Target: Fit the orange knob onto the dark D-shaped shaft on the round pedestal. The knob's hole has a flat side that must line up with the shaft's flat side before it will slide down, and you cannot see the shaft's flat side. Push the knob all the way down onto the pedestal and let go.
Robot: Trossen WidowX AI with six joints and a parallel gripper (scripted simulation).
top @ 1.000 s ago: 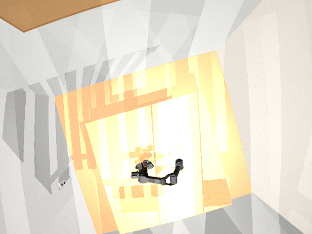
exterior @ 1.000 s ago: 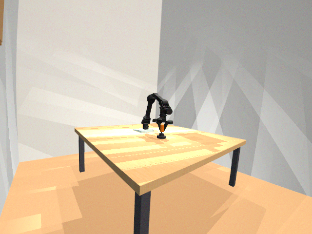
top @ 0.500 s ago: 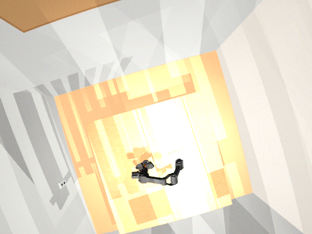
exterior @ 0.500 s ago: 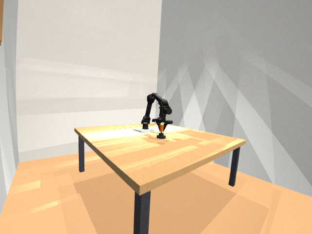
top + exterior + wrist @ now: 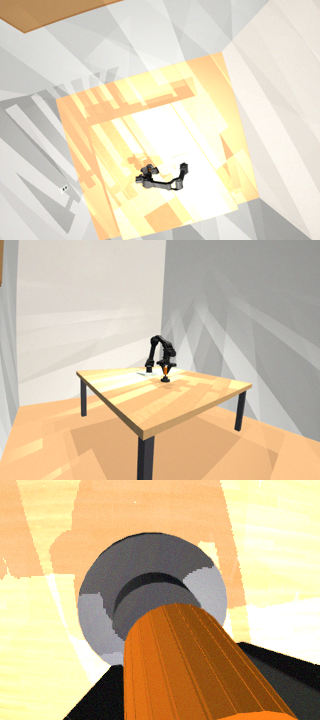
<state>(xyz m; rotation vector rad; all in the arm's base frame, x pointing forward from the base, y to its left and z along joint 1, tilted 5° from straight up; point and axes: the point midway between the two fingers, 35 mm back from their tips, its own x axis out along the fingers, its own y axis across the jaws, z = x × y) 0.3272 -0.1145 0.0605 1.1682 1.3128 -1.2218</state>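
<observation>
My gripper tip is 2 cm below the orange knob. Also, from my gripper tip: pedestal 4 cm below.
</observation>
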